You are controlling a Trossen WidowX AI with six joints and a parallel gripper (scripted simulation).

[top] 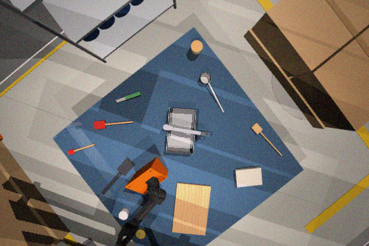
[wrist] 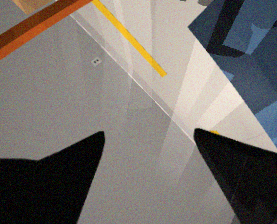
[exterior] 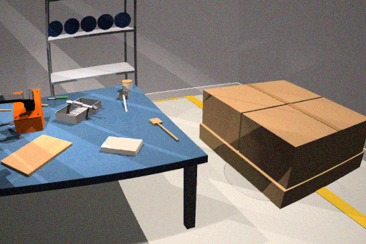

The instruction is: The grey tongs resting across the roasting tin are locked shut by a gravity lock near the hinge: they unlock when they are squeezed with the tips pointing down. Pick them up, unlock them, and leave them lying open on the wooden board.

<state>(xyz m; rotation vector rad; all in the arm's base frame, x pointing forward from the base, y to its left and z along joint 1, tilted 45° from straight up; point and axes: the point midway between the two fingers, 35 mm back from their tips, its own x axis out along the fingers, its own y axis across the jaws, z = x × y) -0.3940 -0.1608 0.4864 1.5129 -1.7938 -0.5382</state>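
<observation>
The roasting tin lies 73 cm ahead of my gripper tip, 61 cm to the left of it and 33 cm below it. Also, from my gripper tip: wooden board 44 cm ahead, 12 cm to the left, 35 cm below; white block 90 cm ahead, 6 cm to the left, 34 cm below; black spatula 17 cm ahead, 63 cm to the left, 35 cm below.
</observation>
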